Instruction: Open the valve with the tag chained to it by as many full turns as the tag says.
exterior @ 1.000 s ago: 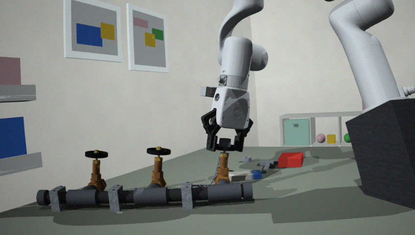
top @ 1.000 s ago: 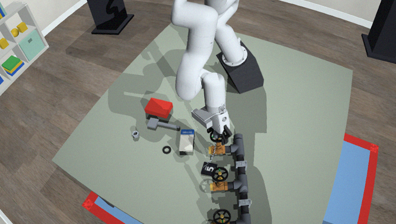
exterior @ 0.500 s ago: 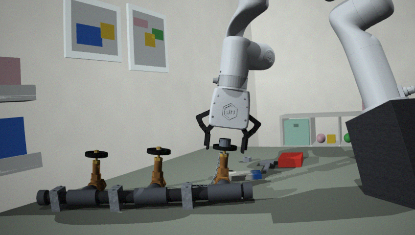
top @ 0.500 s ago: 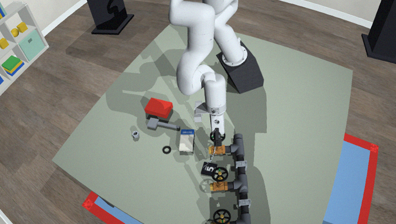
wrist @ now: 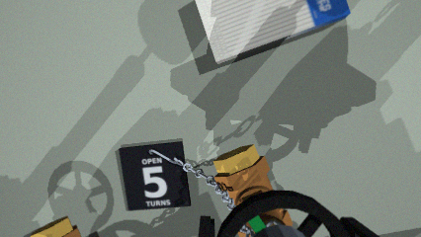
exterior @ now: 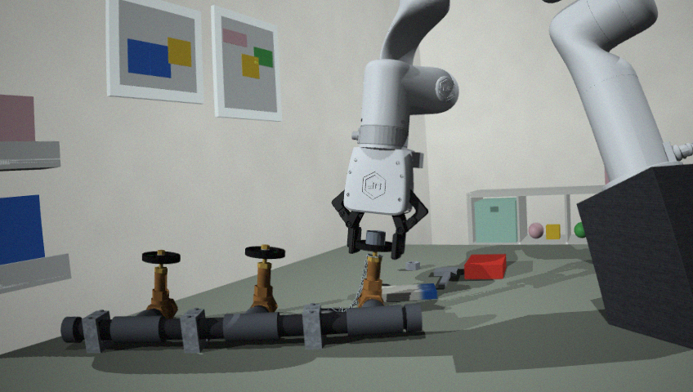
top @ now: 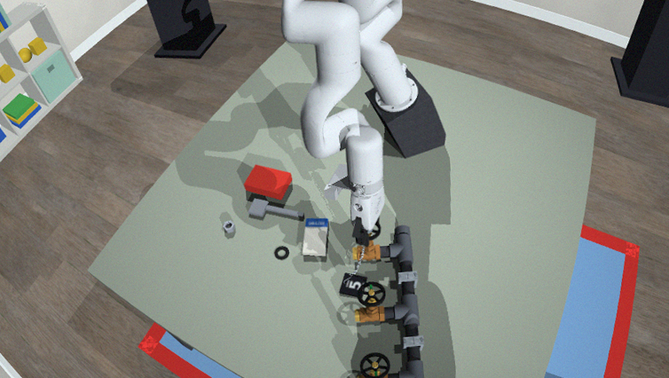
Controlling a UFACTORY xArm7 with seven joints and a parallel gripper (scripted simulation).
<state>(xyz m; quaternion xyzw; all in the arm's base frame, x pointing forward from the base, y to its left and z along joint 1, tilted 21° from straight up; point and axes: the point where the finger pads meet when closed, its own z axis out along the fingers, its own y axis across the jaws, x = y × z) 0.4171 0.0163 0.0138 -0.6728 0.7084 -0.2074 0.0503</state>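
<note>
The grey cap lies 20 mm above my hand. The rest, counted from my hand: black washer 50 mm ahead, 230 mm to the right, 120 mm below; blue box 10 mm behind, 150 mm to the right, 110 mm below; black tag 100 mm ahead, 20 mm to the right, 120 mm below.
</note>
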